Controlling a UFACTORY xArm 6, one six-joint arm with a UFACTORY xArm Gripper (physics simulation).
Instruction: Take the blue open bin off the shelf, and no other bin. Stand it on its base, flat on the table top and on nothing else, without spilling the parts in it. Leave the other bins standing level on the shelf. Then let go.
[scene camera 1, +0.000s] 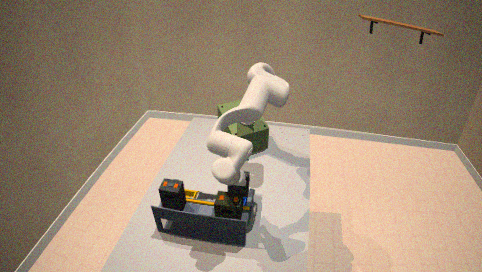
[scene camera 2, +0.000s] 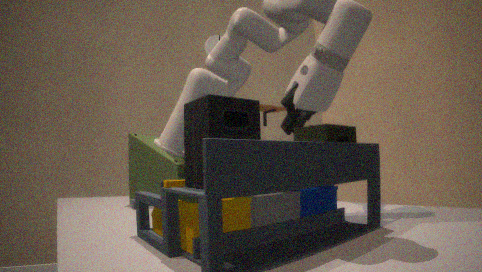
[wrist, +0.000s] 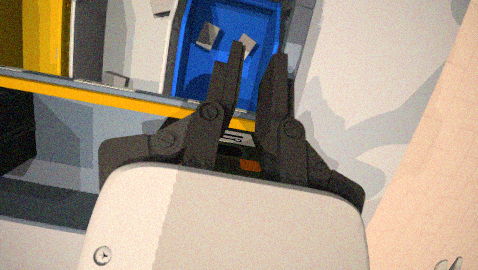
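Pixels of known places: gripper, fingertip midpoint: (scene camera 2: 288, 131) (wrist: 253, 64); arm's base, origin of the base link: (scene camera 2: 169, 149).
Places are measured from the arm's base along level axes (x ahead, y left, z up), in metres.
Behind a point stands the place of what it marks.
The blue open bin (scene camera 1: 245, 201) @[x 0.554, y 0.104, z -0.111 m] (scene camera 2: 318, 201) @[x 0.657, y 0.045, z -0.135 m] (wrist: 235, 20) @[x 0.514, y 0.055, z -0.183 m] stands level at one end of the slate-grey shelf (scene camera 1: 197, 225) @[x 0.679, y -0.081, z -0.183 m] (scene camera 2: 290, 160) @[x 0.751, y -0.115, z -0.056 m]. In the wrist view small grey parts (wrist: 207, 36) @[x 0.543, y 0.026, z -0.168 m] lie in it. My gripper (scene camera 2: 291, 129) @[x 0.559, y 0.065, z 0.009 m] (wrist: 253, 64) @[x 0.559, y 0.065, z 0.009 m] is empty, its fingers a small gap apart. In the wrist view the fingertips overlap the bin's open top; in scene camera 2 they hang above the shelf's upper panel, clear of the bin. In scene camera 1 the fingers are hard to make out. A yellow bin (scene camera 2: 236, 214) @[x 0.663, y -0.144, z -0.134 m] (wrist: 44, 40) @[x 0.595, y -0.187, z -0.183 m] and a grey bin (scene camera 2: 275, 207) @[x 0.661, y -0.066, z -0.132 m] (wrist: 89, 30) @[x 0.568, y -0.106, z -0.143 m] stand level beside it.
A dark green case (scene camera 1: 225, 205) @[x 0.706, y 0.054, z 0.004 m] (scene camera 2: 327, 132) @[x 0.711, y 0.013, z -0.011 m] stands on the shelf top near the gripper, and a tall black case (scene camera 1: 172, 195) @[x 0.710, y -0.155, z 0.011 m] (scene camera 2: 215, 120) @[x 0.712, y -0.203, z -0.003 m] (wrist: 15, 130) @[x 0.669, y -0.130, z -0.062 m] at the other end. A yellow strip (wrist: 150, 106) @[x 0.623, y -0.009, z -0.080 m] runs along the bins' side. The green robot base (scene camera 1: 255, 140) @[x 0.067, y 0.072, z -0.112 m] (scene camera 2: 150, 165) @[x 0.078, y -0.096, z -0.059 m] stands behind.
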